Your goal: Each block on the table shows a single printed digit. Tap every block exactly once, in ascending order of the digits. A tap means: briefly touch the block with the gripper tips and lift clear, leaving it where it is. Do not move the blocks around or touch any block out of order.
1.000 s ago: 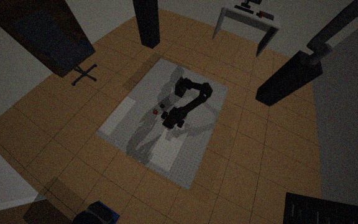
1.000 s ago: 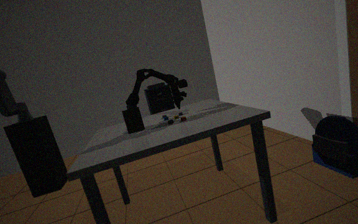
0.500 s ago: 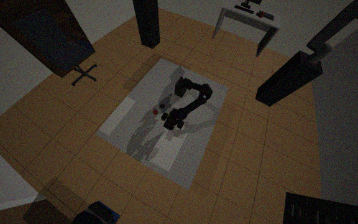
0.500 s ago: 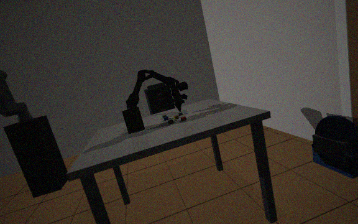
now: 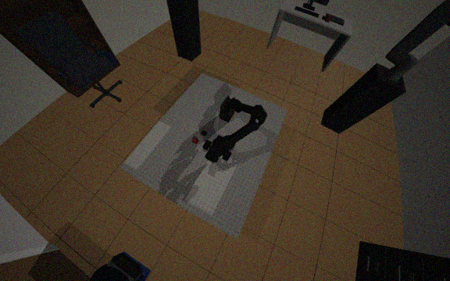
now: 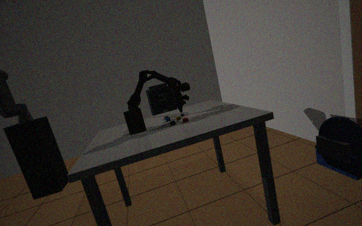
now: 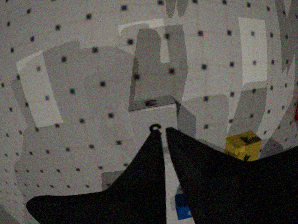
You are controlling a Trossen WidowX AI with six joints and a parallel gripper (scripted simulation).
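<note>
Right now my gripper tip is 20 mm above the pale block. From my gripper tip the other things lie so: grey block: 120 mm behind, 60 mm to the left, 20 mm below; then blue block: 120 mm behind, 30 mm to the right, 20 mm below; then yellow block: 80 mm to the right, 50 mm behind, 20 mm below.
</note>
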